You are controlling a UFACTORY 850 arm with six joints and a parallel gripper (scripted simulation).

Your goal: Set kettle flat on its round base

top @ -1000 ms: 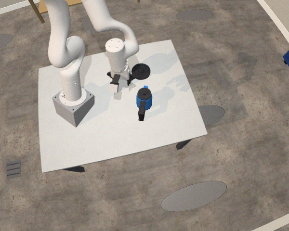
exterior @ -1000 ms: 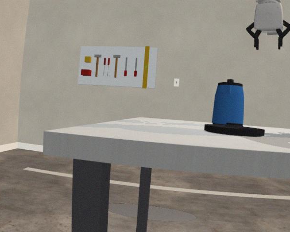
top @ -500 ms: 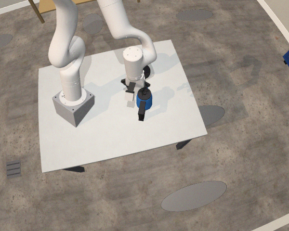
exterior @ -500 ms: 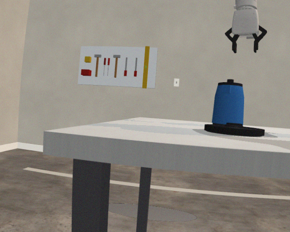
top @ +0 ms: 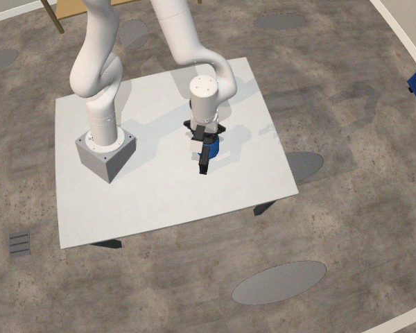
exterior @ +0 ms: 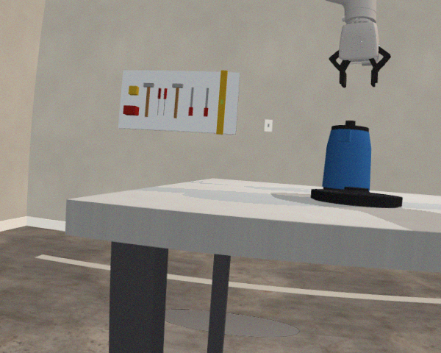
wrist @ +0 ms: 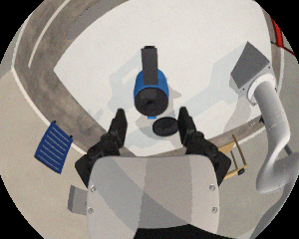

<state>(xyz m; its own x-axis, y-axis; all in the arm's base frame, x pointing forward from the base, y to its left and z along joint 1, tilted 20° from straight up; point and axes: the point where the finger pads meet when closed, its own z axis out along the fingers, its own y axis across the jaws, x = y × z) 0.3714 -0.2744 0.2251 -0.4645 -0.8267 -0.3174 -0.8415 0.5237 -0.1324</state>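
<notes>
Right now my hand is 21 cm above the blue kettle, 3 cm to the right of it and 2 cm short of it. Also, from my hand: black round base: 33 cm to the left, 28 cm below, 10 cm ahead.
</notes>
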